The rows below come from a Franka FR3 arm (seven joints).
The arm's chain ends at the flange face. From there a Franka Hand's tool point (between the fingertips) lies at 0.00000 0.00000 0.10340 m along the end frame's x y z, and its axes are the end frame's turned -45 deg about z.
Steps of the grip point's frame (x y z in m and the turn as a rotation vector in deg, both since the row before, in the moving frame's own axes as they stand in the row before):
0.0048, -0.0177, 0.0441, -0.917, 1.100, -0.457
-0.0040, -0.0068, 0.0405, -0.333, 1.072, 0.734
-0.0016, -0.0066, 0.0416, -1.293, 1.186, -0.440
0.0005, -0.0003, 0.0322, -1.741, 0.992, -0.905
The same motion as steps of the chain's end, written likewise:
-0.0117, -0.0157, 0.0441, 0.129, 1.426, -0.457
-0.0094, -0.0010, 0.0405, 0.523, 0.993, 0.734
-0.0090, -0.0037, 0.0416, -0.076, 1.753, -0.440
-0.0034, -0.0015, 0.0323, -0.530, 1.933, -0.905

